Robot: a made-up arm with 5 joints. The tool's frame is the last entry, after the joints.
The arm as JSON. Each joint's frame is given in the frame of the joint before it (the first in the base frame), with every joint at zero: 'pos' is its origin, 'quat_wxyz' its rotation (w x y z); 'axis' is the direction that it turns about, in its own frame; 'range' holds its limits. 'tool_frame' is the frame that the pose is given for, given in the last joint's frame.
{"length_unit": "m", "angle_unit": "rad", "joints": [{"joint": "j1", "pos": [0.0, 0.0, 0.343], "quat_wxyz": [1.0, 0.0, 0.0, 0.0], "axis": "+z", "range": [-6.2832, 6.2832]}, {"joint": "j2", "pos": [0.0, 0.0, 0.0], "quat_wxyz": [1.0, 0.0, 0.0, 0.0], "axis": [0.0, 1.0, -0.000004], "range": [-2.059, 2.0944]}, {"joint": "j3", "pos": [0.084, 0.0, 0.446], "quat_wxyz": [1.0, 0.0, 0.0, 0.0], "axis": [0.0, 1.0, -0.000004], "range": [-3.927, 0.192]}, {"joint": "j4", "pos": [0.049, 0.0, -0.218], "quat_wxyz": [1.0, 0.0, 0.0, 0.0], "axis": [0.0, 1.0, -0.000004], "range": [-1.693, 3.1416]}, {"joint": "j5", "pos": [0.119, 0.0, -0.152], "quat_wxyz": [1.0, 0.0, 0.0, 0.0], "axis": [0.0, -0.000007, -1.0], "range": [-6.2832, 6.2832]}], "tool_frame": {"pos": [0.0, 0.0, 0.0], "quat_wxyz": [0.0, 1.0, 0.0, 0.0]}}
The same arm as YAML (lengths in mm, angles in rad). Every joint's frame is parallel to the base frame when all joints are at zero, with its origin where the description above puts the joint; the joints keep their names.
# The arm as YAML. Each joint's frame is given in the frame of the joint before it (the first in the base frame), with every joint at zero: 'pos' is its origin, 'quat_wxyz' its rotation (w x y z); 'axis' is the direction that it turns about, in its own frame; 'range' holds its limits. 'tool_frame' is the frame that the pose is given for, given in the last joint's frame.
length_unit: mm
angle_unit: rad
joints:
  - joint: j1
    pos: [0.0, 0.0, 343.0]
    quat_wxyz: [1.0, 0.0, 0.0, 0.0]
    axis: "+z"
    range: [-6.2832, 6.2832]
  - joint: j2
    pos: [0.0, 0.0, 0.0]
    quat_wxyz: [1.0, 0.0, 0.0, 0.0]
    axis: "+y"
    range: [-2.059, 2.0944]
  - joint: j3
    pos: [84.0, 0.0, 446.0]
    quat_wxyz: [1.0, 0.0, 0.0, 0.0]
    axis: "+y"
    range: [-3.927, 0.192]
  - joint: j4
    pos: [49.0, 0.0, -218.0]
    quat_wxyz: [1.0, 0.0, 0.0, 0.0]
    axis: "+y"
    range: [-1.693, 3.1416]
  - joint: j5
    pos: [119.0, 0.0, -152.0]
    quat_wxyz: [1.0, 0.0, 0.0, 0.0]
    axis: "-z"
    range: [-6.2832, 6.2832]
tool_frame:
  pos: [0.0, 0.0, 0.0]
  quat_wxyz: [0.0, 1.0, 0.0, 0.0]

